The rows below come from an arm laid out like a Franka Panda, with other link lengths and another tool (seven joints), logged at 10 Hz.
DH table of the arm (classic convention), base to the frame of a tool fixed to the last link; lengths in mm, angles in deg. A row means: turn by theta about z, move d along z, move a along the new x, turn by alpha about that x. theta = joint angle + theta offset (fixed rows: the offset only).
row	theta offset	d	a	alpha
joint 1	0.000	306.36	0.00	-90.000
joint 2	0.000	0.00	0.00	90.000
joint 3	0.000	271.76	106.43	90.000
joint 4	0.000	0.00	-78.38	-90.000
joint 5	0.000	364.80	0.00	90.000
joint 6	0.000	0.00	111.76	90.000
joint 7	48.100	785.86	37.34	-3.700
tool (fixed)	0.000	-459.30	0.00	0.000
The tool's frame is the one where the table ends.
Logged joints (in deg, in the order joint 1, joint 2, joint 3, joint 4, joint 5, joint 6, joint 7), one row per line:
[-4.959 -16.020 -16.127 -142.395 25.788 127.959 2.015]
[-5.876 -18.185 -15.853 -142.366 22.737 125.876 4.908]
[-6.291 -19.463 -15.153 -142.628 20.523 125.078 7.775]
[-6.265 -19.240 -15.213 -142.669 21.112 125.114 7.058]
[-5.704 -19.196 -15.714 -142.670 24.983 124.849 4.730]
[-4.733 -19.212 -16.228 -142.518 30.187 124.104 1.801]
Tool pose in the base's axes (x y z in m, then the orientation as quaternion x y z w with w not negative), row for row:
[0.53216 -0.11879 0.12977 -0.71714 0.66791 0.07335 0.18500]
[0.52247 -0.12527 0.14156 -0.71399 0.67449 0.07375 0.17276]
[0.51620 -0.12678 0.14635 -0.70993 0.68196 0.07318 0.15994]
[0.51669 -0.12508 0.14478 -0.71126 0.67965 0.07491 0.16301]
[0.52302 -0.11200 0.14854 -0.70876 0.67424 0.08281 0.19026]
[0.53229 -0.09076 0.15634 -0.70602 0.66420 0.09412 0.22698]
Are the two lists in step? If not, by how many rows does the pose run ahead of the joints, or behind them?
They are in step.
